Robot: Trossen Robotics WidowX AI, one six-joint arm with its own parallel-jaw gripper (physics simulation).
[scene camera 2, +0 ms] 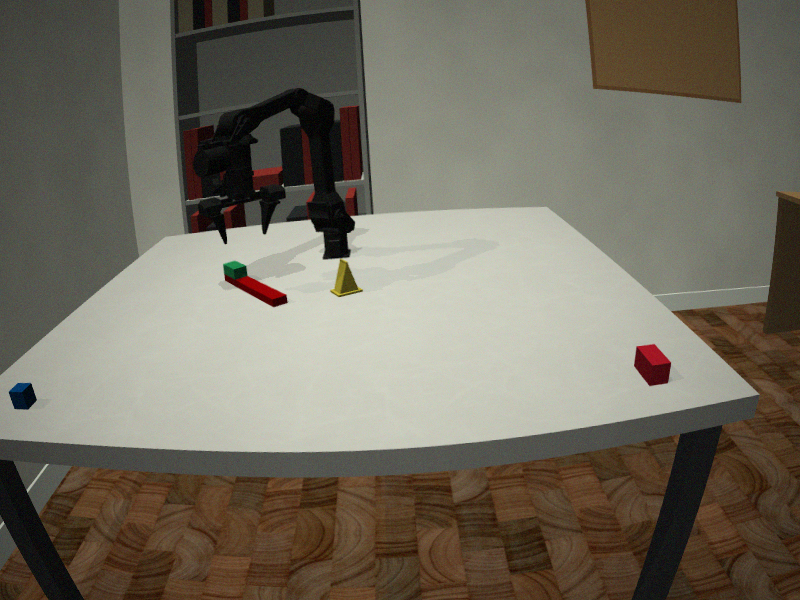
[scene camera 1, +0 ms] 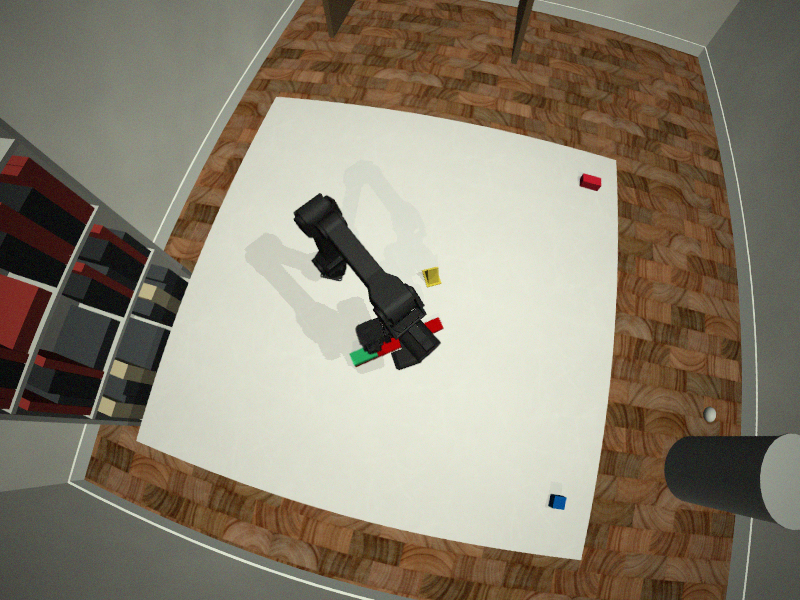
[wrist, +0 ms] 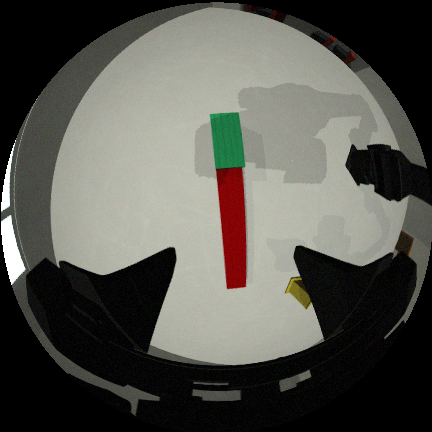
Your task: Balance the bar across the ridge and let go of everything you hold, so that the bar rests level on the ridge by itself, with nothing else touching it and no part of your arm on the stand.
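Frame: origin at the arm's base, x ahead, y left, z up, level; metres.
Seen in the pictures: gripper, fingertip midpoint: (scene camera 2: 245,239) (wrist: 237,253); arm's base, link origin: (scene camera 2: 336,254) (scene camera 1: 333,269) (wrist: 355,164).
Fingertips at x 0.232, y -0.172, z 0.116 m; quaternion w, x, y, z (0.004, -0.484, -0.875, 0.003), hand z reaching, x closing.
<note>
Pixels of each thing's top centre, then the offset from my fingertips to it. Level surfaces: height alone.
- red bar, top centre: (wrist: 234,220) (scene camera 2: 251,272) (scene camera 1: 397,339) dx -0.002, dy +0.004, dz -0.076 m
- green block, top centre: (wrist: 226,138) (scene camera 2: 234,264) (scene camera 1: 363,354) dx -0.078, dy -0.054, dz -0.076 m
- blue cube, top centre: (scene camera 2: 19,387) (scene camera 1: 559,502) dx +0.508, dy -0.329, dz -0.083 m
- crimson block, top centre: (scene camera 2: 653,354) (scene camera 1: 592,179) dx +0.508, dy +0.671, dz -0.083 m
- white table, surface height: dz -0.116 m
The red bar (scene camera 1: 434,324) (scene camera 2: 258,291) (wrist: 233,230) lies flat on the table. A green block (scene camera 1: 363,356) (scene camera 2: 235,269) (wrist: 228,140) sits on top of one end of it, the far left end in scene camera 2. The yellow stand (scene camera 1: 431,277) (scene camera 2: 346,280) (wrist: 299,292) with its narrow ridge stands upright beside the bar, apart from it, with nothing on the ridge. My gripper (scene camera 2: 244,237) (wrist: 237,253) is open and empty, pointing down above the bar. In the wrist view its right finger hides part of the stand, and in scene camera 1 the arm covers the bar's middle.
A blue cube (scene camera 1: 557,501) (scene camera 2: 22,395) and a crimson block (scene camera 1: 590,181) (scene camera 2: 652,364) lie near two corners of the white table (scene camera 1: 504,400) (scene camera 2: 413,381), far from the bar. The arm's base (scene camera 2: 336,245) stands behind the yellow stand in scene camera 2.
</note>
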